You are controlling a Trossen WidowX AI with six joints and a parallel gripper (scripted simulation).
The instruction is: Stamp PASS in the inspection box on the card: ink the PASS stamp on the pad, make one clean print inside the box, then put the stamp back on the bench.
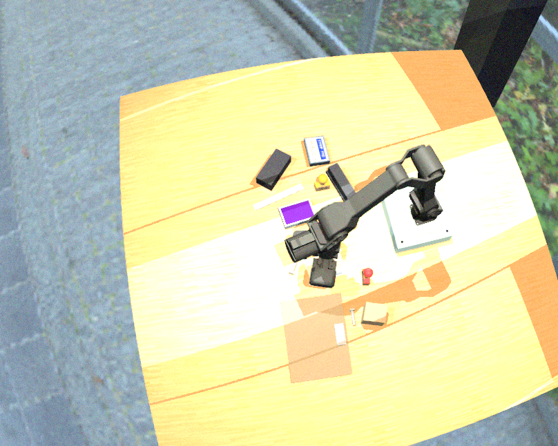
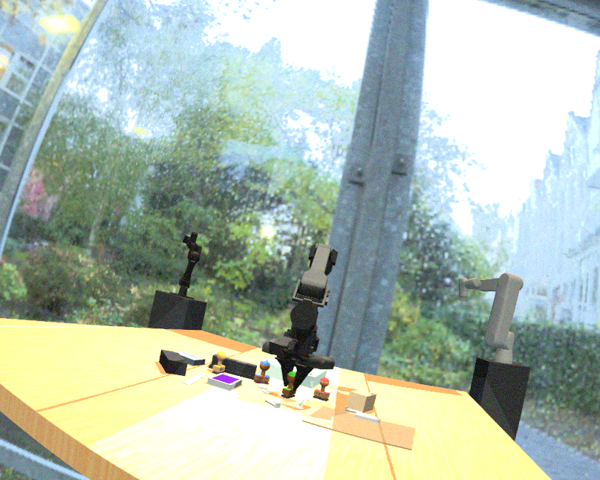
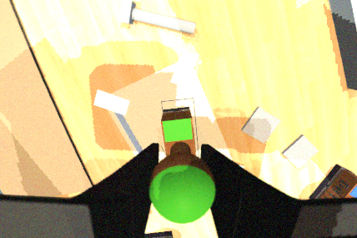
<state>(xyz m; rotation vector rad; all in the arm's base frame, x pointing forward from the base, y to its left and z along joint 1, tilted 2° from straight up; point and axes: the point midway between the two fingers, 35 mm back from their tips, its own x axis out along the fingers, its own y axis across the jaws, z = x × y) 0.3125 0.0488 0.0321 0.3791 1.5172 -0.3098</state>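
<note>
My gripper tip is 10 mm to the right of the white card and 30 mm above it. The rest, counted from my gripper tip: red-knobbed stamp 100 mm behind, 70 mm to the left, 10 mm below; then green-knobbed stamp right at my gripper tip; then blue-knobbed stamp 110 mm behind, 100 mm to the right, 10 mm below.
</note>
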